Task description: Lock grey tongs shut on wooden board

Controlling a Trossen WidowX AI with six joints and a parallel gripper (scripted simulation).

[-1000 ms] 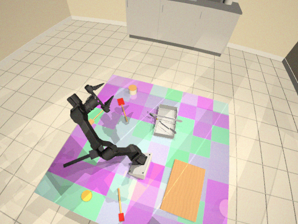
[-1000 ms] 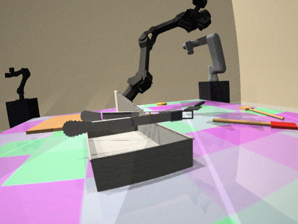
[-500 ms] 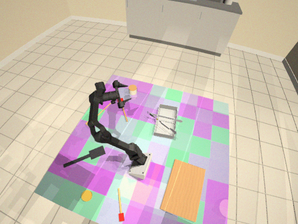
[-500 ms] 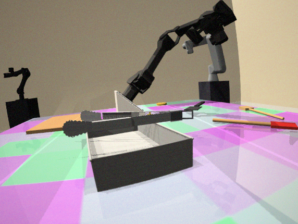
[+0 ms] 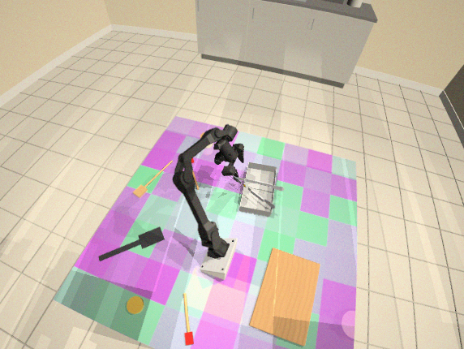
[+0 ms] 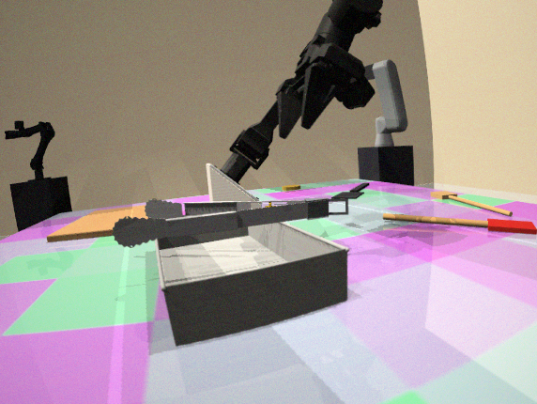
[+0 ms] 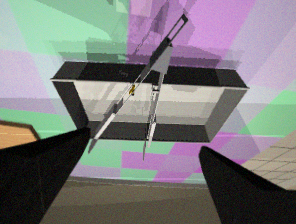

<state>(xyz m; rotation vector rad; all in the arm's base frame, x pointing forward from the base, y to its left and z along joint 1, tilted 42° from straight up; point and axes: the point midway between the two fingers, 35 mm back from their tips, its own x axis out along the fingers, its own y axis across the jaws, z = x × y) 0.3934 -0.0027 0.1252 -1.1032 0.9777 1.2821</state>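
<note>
Now: gripper tip 140 mm above the grey roasting tin, 110 mm to the left of it and 30 mm short of it. From my gripper tip the other things lie so: wooden board 440 mm behind, 400 mm to the right, 160 mm below; red spatula 320 mm to the left, 160 mm below, 30 mm ahead; small jar 310 mm to the left, 240 mm ahead, 140 mm below.
</note>
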